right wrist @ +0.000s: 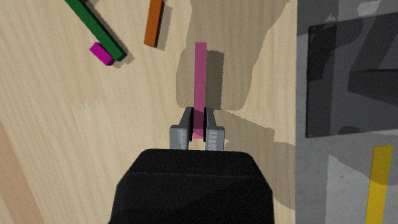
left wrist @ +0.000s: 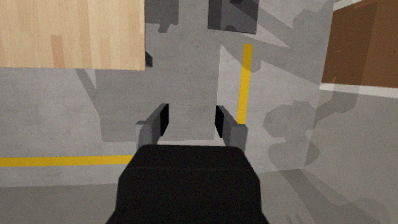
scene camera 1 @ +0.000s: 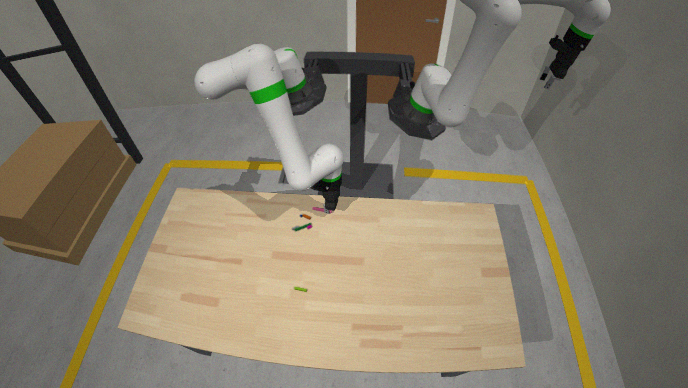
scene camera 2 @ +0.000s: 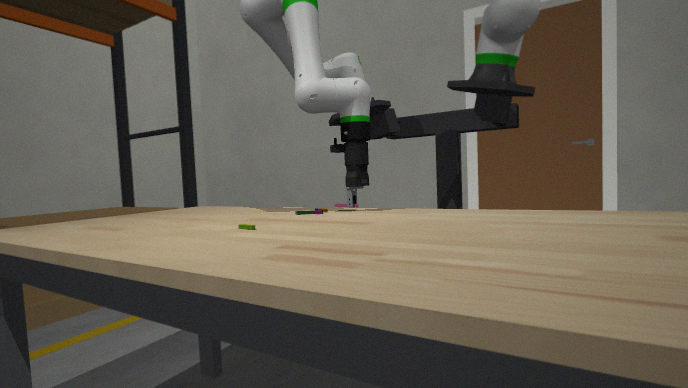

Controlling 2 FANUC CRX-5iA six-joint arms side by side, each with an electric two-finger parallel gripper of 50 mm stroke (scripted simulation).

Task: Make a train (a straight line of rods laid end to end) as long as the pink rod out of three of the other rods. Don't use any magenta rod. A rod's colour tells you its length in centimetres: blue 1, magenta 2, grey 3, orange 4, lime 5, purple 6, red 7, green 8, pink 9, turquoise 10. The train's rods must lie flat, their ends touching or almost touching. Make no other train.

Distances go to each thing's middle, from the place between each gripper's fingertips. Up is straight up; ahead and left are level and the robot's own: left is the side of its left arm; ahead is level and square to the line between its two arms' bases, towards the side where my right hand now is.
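Scene:
You'd find my right hand (scene camera 2: 352,206) 2 cm to the left of the pink rod (right wrist: 200,47), and it's 2 cm above it. Going by its middle, the pink rod is nearer to my right hand than to my left hand.
My left hand, meanwhile, is 86 cm to the left of the pink rod and 43 cm short of it, and it's 64 cm above it.

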